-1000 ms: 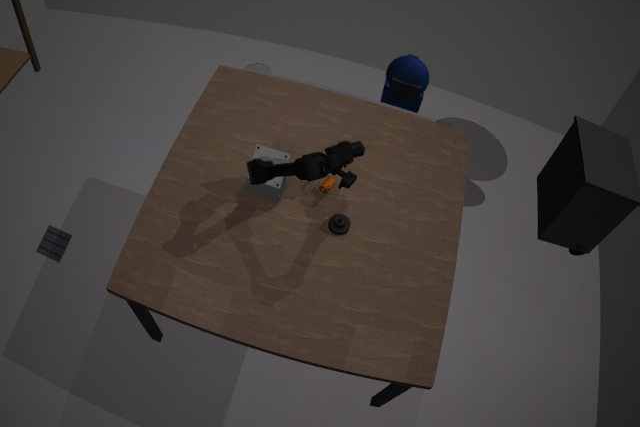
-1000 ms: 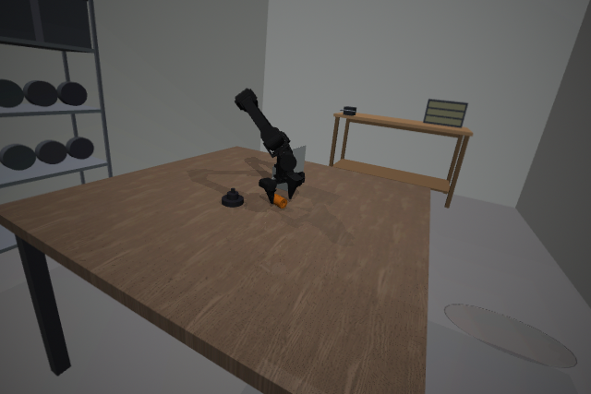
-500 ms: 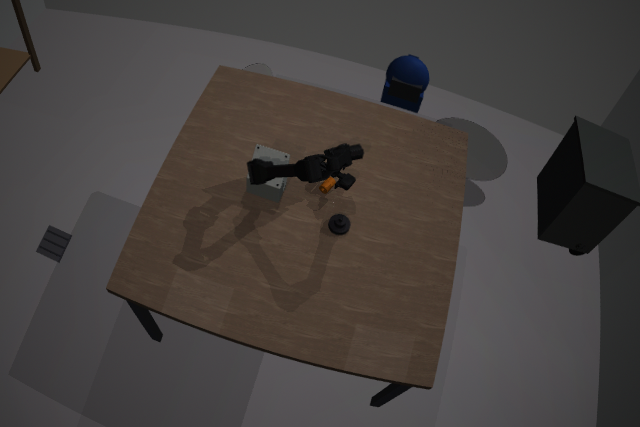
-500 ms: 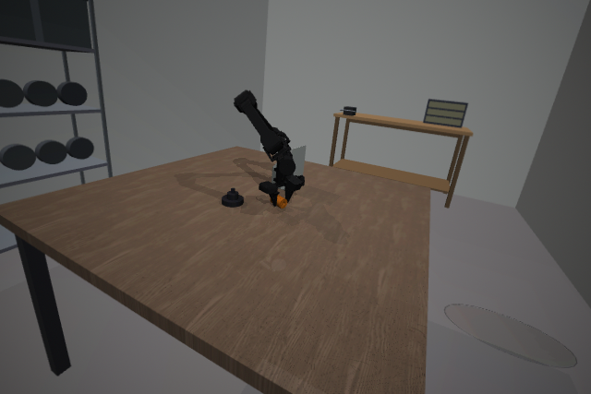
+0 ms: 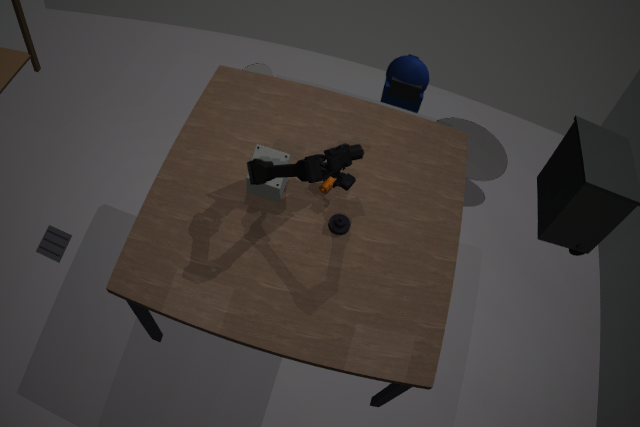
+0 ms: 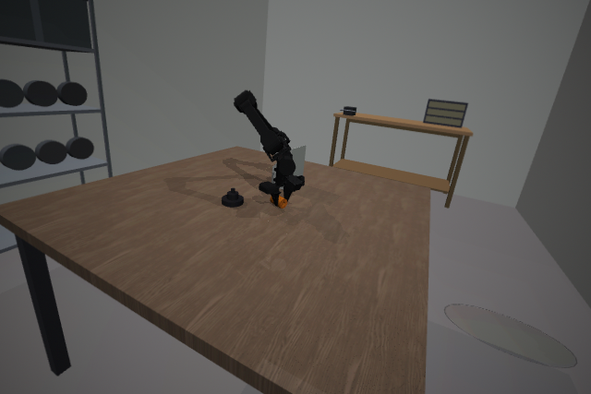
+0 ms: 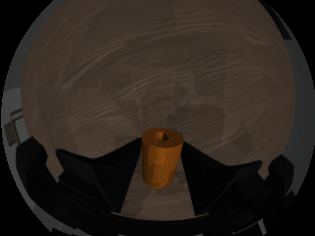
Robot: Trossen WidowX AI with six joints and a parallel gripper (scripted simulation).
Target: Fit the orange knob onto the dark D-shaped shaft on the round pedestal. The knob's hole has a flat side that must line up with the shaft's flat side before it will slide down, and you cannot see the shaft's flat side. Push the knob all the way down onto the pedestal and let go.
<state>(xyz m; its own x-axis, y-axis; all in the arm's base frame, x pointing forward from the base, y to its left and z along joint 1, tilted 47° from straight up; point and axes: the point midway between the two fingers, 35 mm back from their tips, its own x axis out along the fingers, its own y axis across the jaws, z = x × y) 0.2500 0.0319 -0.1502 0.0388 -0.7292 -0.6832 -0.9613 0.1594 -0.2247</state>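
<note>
Right now my gripper tip is 20 mm to the left of the orange knob and 10 mm below it. The rest, counted from my gripper tip: shaft pedestal 100 mm ahead, 160 mm to the right, 20 mm above.
</note>
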